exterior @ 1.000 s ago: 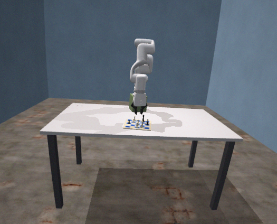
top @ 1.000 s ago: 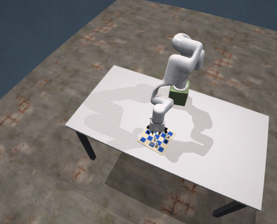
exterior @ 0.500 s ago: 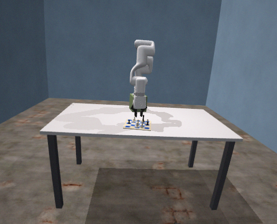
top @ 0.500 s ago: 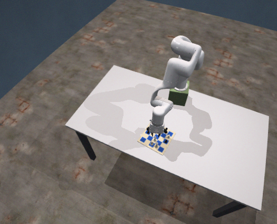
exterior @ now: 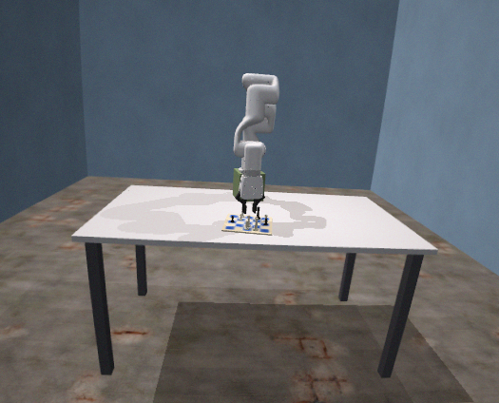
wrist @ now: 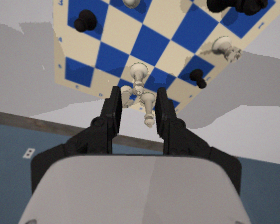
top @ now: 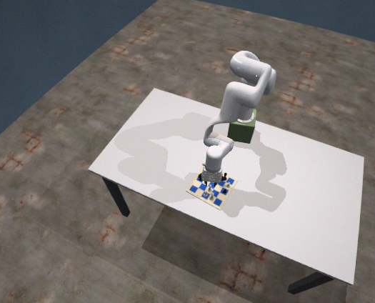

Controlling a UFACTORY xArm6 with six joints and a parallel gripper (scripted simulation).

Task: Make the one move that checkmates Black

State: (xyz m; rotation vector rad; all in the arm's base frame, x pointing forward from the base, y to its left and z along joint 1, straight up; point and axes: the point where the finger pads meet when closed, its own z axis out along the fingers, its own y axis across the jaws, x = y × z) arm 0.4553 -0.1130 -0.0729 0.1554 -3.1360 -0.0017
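The cream chessboard lies 8 cm below my hand, 3 cm behind it and 1 cm to the left of it. From my hand the other things lie so: tall black piece (9 cm behind, 7 cm to the left, 5 cm below).
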